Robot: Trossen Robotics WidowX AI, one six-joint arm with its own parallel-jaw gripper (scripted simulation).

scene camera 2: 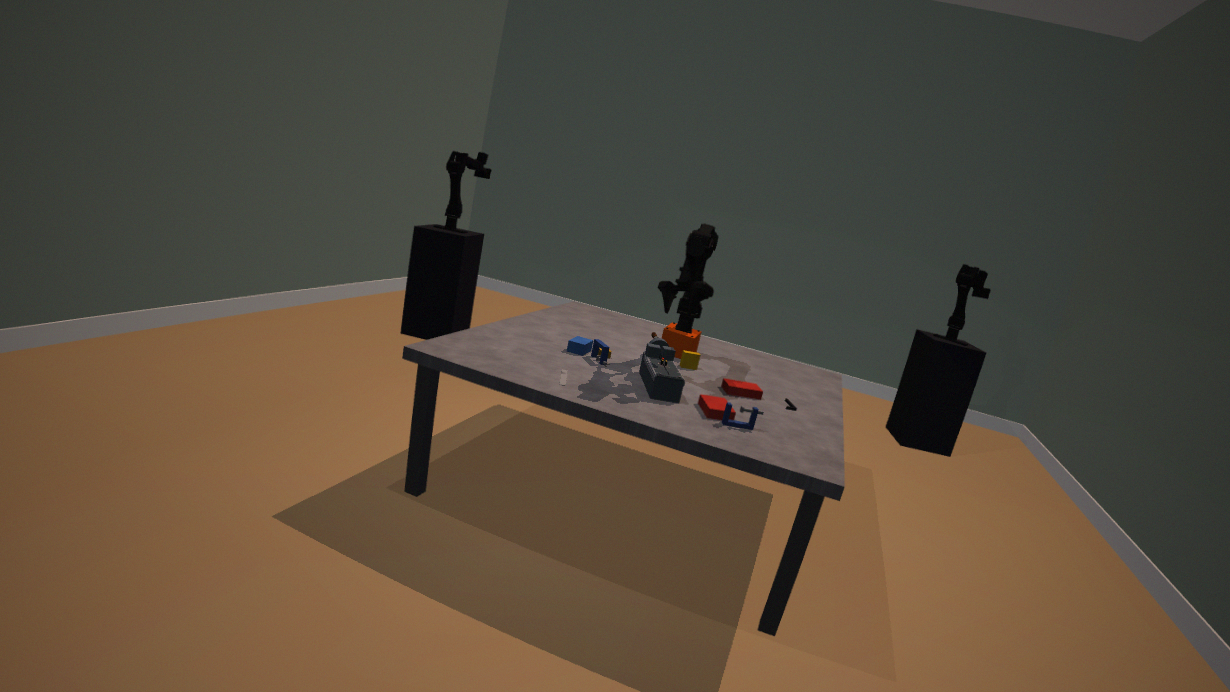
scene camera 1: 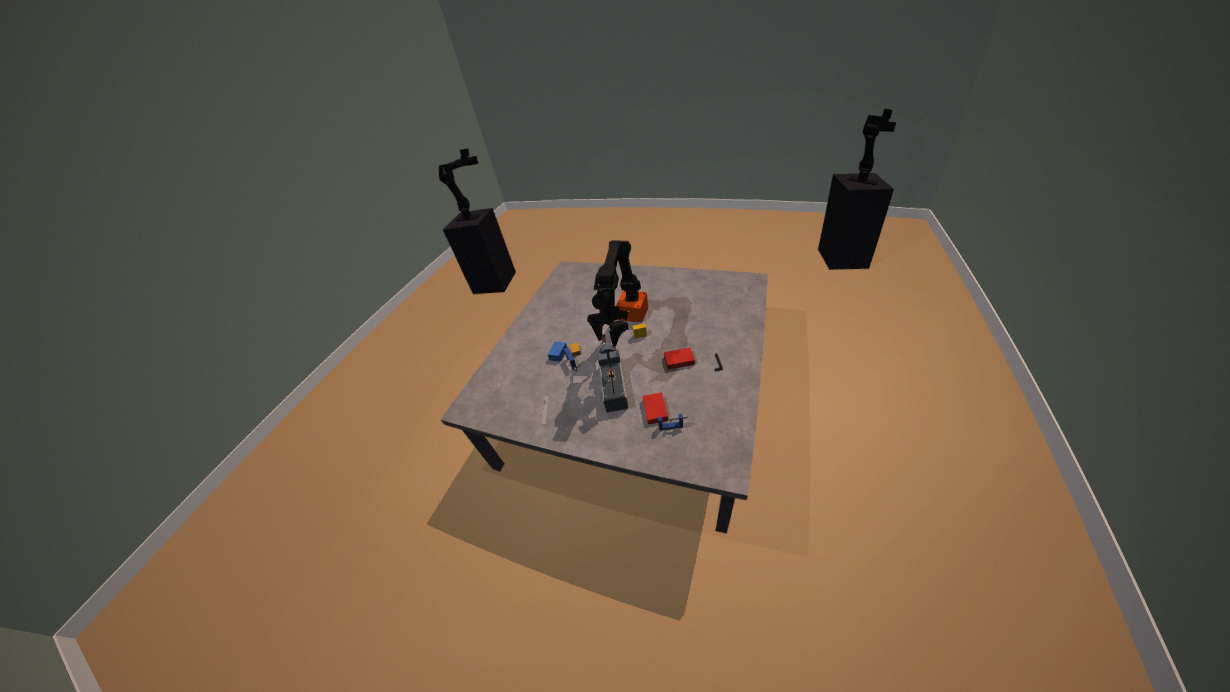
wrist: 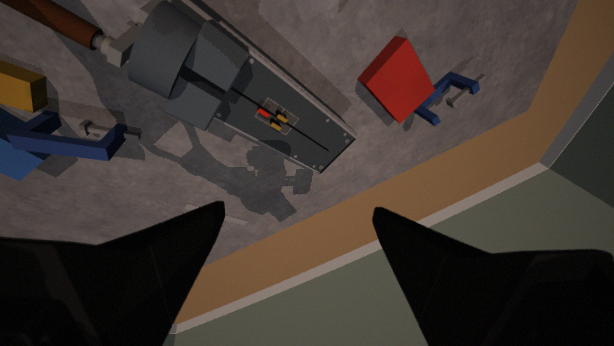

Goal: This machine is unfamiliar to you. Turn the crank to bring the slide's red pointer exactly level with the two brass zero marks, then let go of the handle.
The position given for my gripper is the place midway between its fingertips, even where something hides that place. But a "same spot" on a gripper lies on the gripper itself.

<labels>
My gripper shows in scene camera 2 [677,313], in scene camera 1 and in the wrist view. The same spot on my gripper: [wrist: 139,282] is [scene camera 1: 600,326]. One and the same spot on a grey crank machine: [wrist: 207,69] is [scene camera 1: 611,354].
</labels>
